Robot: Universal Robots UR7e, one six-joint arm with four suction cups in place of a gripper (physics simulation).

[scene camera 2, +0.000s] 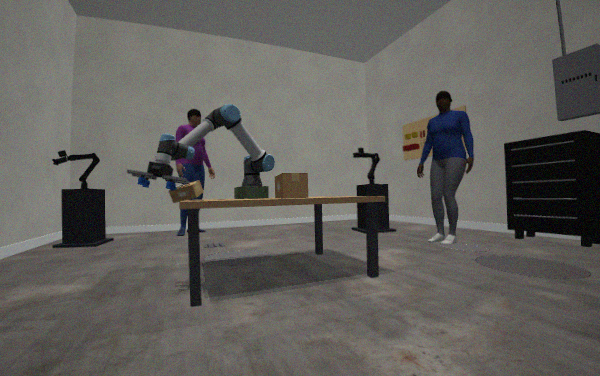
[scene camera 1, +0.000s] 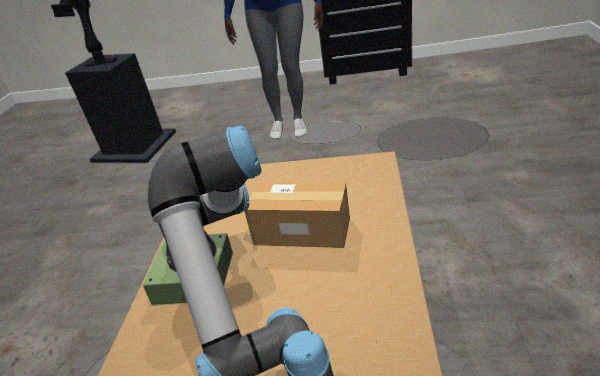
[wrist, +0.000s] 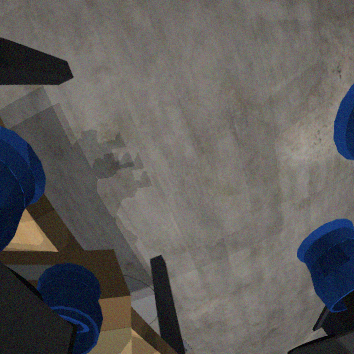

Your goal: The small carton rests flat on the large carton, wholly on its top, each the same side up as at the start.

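My suction head (wrist: pixel 70 286) is stuck to a small carton (wrist: pixel 114 299), and the small carton still rests on the table. A large carton is out of frame in the wrist view. The large carton (scene camera 1: pixel 303 214) rests on the table; the large carton (scene camera 2: pixel 287 185) is visible here too.
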